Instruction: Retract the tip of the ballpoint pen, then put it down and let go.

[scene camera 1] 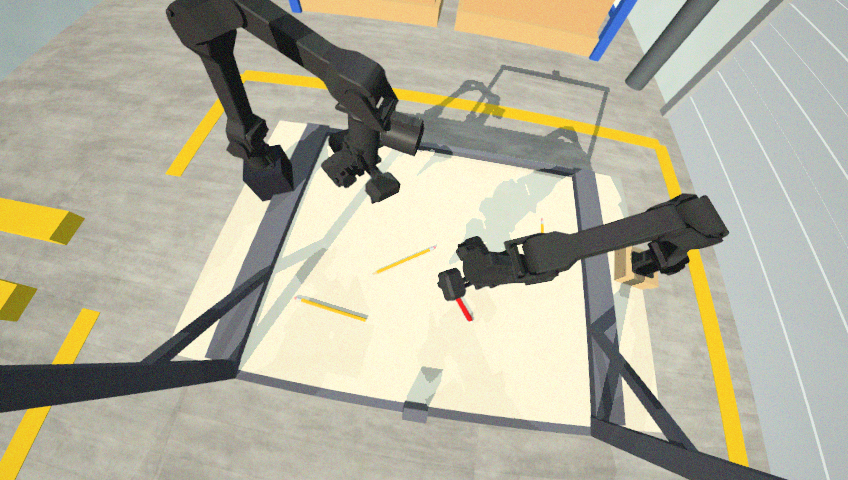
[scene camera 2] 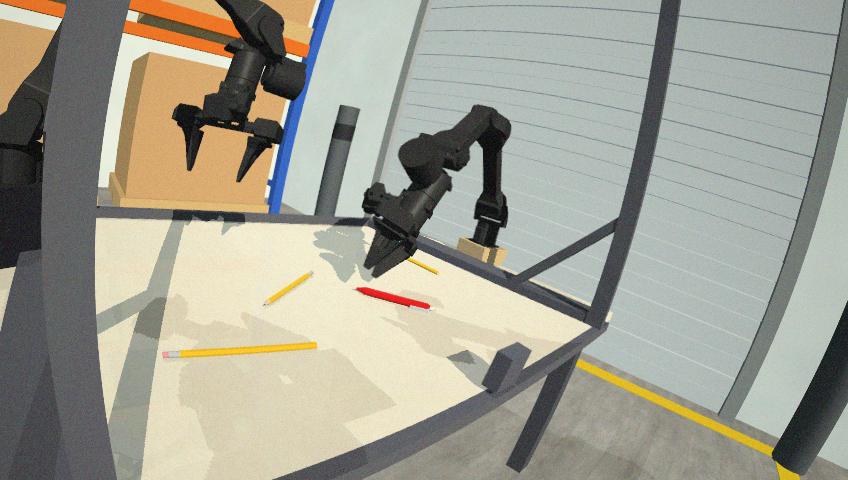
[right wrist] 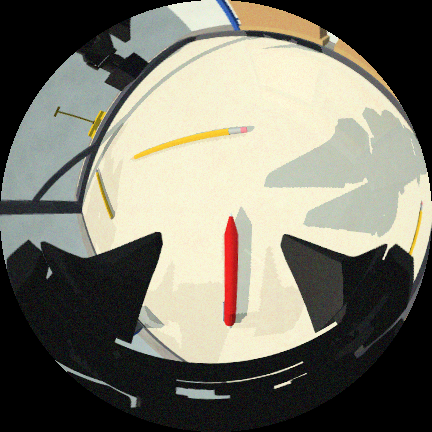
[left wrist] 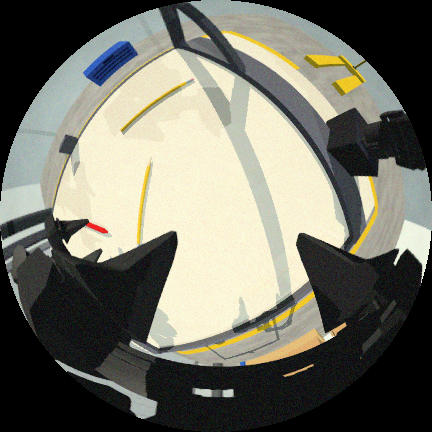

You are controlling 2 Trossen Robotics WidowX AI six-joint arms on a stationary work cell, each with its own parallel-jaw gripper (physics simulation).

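Places are measured from the left arm's base along level axes (x ahead, y left, z up), in centimetres.
Where they show: left gripper, fingertip midpoint: [scene camera 1: 362, 189] [scene camera 2: 212, 176] [left wrist: 240, 238]; right gripper, fingertip midpoint: [scene camera 2: 369, 272] [right wrist: 224, 240] [left wrist: 94, 235]; left arm's base at its link origin: [scene camera 1: 261, 161] [scene camera 2: 15, 183] [right wrist: 117, 66] [left wrist: 368, 140]; right arm's base at its link origin: [scene camera 1: 642, 264] [scene camera 2: 483, 243].
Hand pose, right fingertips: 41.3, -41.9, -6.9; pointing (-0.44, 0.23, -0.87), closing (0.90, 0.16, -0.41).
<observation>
Each offset is from my right fingertips to the top centre of the thing, as dx, dy, dz. Level surfaces: height alone.
The red ballpoint pen @(+0.6, -4.8, -2.3) [scene camera 1: 464, 309] [scene camera 2: 392, 297] [left wrist: 97, 228] [right wrist: 230, 275] lies flat on the cream table top @(dz -3.8) [scene camera 1: 535, 368]. A small pale point shows at its tapered end in the right wrist view; whether this is the extended tip is too small to tell. My right gripper [scene camera 2: 370, 272] [left wrist: 94, 235] [right wrist: 224, 240] is open and empty above the pen, which shows between its spread fingers in the right wrist view. In scene camera 1 its hand covers the pen's tapered end. My left gripper [scene camera 2: 214, 175] [left wrist: 240, 238] is open and empty, high over the table's back left.
One yellow pencil @(-10.1, +8.8, -2.9) [scene camera 1: 406, 259] [scene camera 2: 288, 289] [right wrist: 185, 141] lies left of the pen, another @(-31.0, +1.2, -3.1) [scene camera 1: 333, 309] [scene camera 2: 243, 350] farther left, and a third @(+29.5, +2.6, -3.1) [scene camera 1: 542, 226] [scene camera 2: 423, 265] partly behind my right arm. A dark block @(-16.4, -25.5, +2.0) [scene camera 1: 414, 411] [scene camera 2: 507, 367] stands at the front edge. Dark frame posts rise around the table.
</observation>
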